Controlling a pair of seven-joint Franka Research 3 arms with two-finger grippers.
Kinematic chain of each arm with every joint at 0, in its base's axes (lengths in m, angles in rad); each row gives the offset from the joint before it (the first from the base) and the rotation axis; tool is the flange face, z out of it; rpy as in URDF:
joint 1: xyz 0 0 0.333 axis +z
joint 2: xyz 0 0 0 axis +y
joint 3: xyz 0 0 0.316 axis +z
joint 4: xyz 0.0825 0 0 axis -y
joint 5: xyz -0.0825 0 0.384 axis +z
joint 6: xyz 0 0 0 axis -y
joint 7: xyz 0.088 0 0 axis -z
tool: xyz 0 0 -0.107 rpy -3.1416 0 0
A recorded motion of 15 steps. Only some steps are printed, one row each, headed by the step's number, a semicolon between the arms.
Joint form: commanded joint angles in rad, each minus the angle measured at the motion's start. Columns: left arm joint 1, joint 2, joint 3, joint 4, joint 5, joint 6, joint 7; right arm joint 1, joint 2, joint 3, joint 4, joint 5, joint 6, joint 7.
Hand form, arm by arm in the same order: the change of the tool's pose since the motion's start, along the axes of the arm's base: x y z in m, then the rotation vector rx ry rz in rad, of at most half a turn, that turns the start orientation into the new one. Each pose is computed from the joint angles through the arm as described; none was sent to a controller.
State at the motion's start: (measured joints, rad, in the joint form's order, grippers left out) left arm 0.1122 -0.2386 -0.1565 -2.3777 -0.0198 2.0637 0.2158; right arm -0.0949 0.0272 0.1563 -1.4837 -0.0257 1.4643 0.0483
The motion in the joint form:
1: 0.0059 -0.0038 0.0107 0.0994 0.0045 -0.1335 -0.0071; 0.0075 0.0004 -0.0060 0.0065 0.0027 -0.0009 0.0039
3: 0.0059 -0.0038 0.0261 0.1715 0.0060 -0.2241 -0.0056; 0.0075 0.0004 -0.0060 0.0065 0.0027 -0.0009 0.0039
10: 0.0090 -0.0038 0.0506 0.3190 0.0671 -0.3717 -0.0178; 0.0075 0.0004 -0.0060 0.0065 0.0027 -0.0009 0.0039
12: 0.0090 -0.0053 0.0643 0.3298 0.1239 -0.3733 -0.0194; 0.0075 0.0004 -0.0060 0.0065 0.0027 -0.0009 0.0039
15: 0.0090 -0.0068 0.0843 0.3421 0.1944 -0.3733 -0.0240; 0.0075 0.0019 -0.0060 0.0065 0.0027 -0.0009 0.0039
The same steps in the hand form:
1: 0.0078 0.0061 0.0364 0.0024 0.0299 0.0203; 0.0000 0.0012 0.0027 0.0027 -0.0051 -0.0023
3: 0.0119 0.0125 0.0629 -0.0004 0.0480 0.0325; 0.0000 0.0012 0.0027 0.0027 -0.0051 -0.0023
10: 0.0181 0.0301 0.1210 0.0534 0.0468 0.0559; 0.0000 0.0012 0.0027 0.0027 -0.0051 -0.0023
12: 0.0187 0.0423 0.1273 0.1056 0.0358 0.0586; 0.0000 0.0012 0.0027 0.0027 -0.0051 -0.0023
15: 0.0192 0.0590 0.1349 0.1701 0.0225 0.0682; 0.0005 0.0011 0.0019 0.0029 -0.0036 -0.0023

